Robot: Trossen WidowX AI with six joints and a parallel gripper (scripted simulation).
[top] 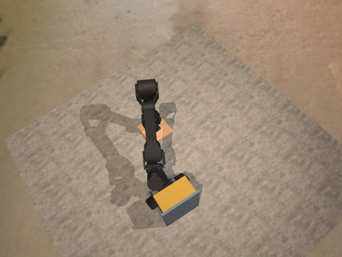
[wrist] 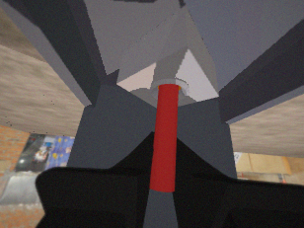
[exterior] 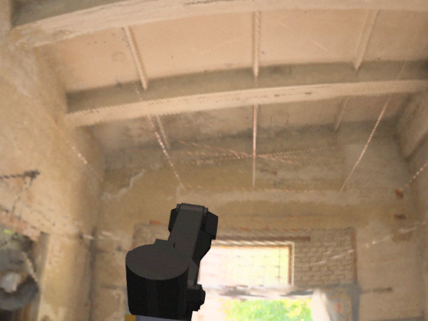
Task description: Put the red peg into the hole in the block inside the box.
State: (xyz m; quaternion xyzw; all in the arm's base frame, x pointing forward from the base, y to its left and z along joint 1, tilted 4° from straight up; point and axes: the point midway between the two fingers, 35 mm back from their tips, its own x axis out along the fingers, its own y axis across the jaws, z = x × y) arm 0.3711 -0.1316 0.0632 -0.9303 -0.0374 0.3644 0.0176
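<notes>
The red peg is 30 mm behind my gripper tip and 10 mm below it. Also, from my gripper tip: orange roof (10 mm behind, 140 mm above).
</notes>
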